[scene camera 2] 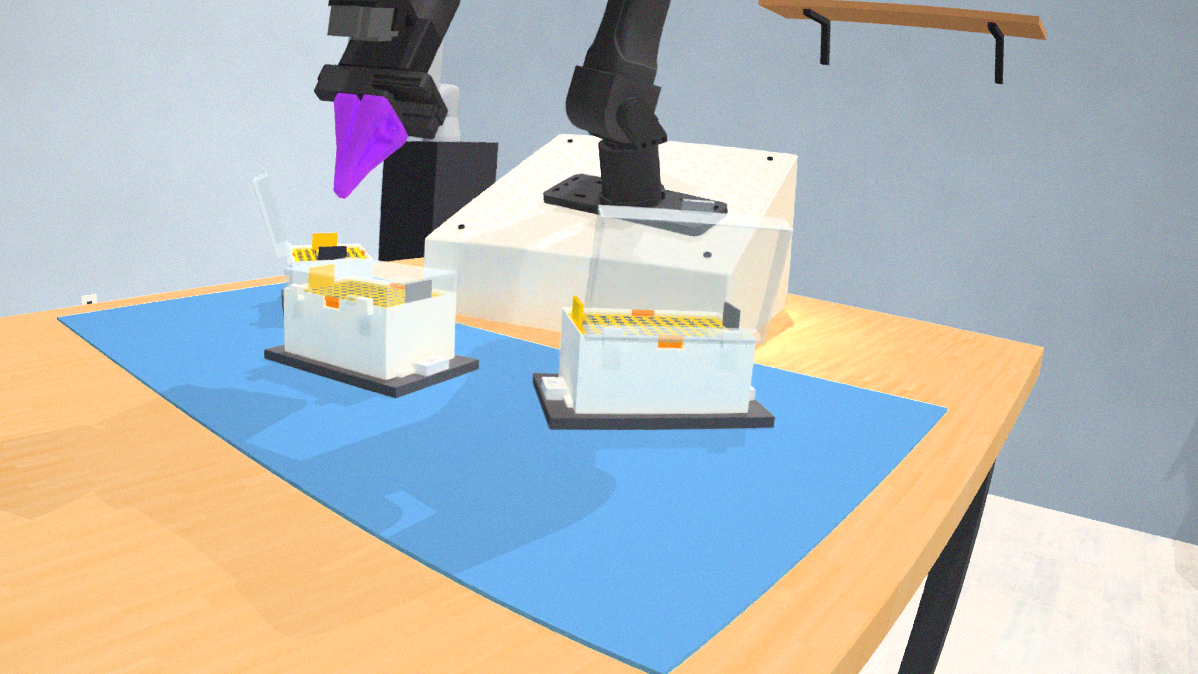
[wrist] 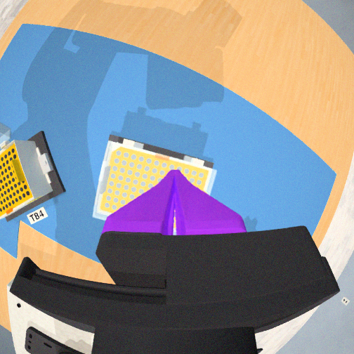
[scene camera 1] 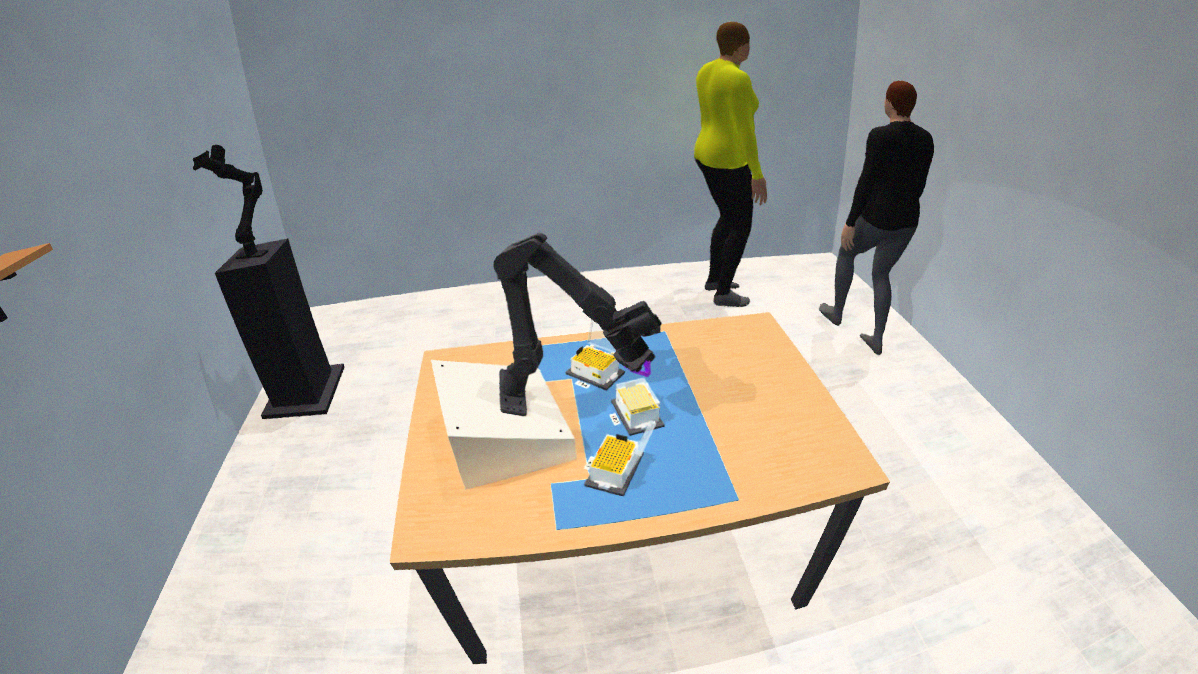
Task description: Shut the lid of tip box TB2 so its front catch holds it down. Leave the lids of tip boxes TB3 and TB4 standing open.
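Places are measured from the arm's base along level axes (x ahead, y left, z up), in metres.
Pixels of known places: gripper, fingertip midpoint: (scene camera 2: 339, 195) (scene camera 1: 648, 375); arm's base, origin of the base link: (scene camera 2: 633, 206) (scene camera 1: 511, 392).
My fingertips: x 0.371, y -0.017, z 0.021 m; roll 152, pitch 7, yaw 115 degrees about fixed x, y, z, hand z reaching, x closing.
Ahead of a thing's pixels: the offset from my fingertips to its top centre. "pt": to the spot under its first point. Level surfaces: height alone.
The middle tip box, taken as TB2 {pt dx -0.033, dy -0.053, dz -0.061 m} (scene camera 1: 640, 406) (scene camera 2: 335, 335) (wrist: 120, 170), has its clear lid down level over the yellow rack; its label is unreadable and whether the catch holds is unclear. TB4 (scene camera 1: 594, 364) (scene camera 2: 653, 377) (wrist: 37, 165) has its clear lid standing up; its label reads in the wrist view. The third box, taken as TB3 {dx -0.129, dy -0.200, dz -0.064 m} (scene camera 1: 613, 465) (scene camera 2: 305, 254), also has its lid upright; its label is unreadable. My gripper (scene camera 1: 644, 368) (scene camera 2: 341, 192) (wrist: 174, 177) has its purple fingers shut and empty, above the middle box and apart from it. The fingers hide part of that box in the wrist view.
The boxes stand on dark base plates on a blue mat {dz -0.138 m} (scene camera 1: 686, 469) (scene camera 2: 753, 502) on a wooden table {dz -0.141 m} (scene camera 1: 779, 402). My arm's white mounting block (scene camera 1: 502, 456) (scene camera 2: 519, 276) stands beside the mat. Two people (scene camera 1: 727, 117) (scene camera 1: 900, 176) stand behind the table.
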